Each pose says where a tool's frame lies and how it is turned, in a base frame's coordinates. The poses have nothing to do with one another.
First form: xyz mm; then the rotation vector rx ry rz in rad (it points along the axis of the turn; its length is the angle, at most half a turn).
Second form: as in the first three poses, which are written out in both.
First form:
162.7, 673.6, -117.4, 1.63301, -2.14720, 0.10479
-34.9, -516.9, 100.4, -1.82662, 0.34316, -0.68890
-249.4, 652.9, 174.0, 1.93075, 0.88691, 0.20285
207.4, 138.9, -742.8, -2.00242, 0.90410, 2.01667
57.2, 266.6, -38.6, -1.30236, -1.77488, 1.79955
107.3, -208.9, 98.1, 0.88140, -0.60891, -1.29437
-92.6, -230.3, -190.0, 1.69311, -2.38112, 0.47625
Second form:
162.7, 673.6, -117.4, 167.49, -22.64, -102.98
-34.9, -516.9, 100.4, -103.95, -16.84, -34.48
-249.4, 652.9, 174.0, 122.23, 12.67, 42.33
207.4, 138.9, -742.8, 104.64, 71.88, -107.09
57.2, 266.6, -38.6, -100.76, 22.55, 126.21
107.3, -208.9, 98.1, 56.55, 5.05, -78.65
-92.6, -230.3, -190.0, -170.65, -19.12, -110.75

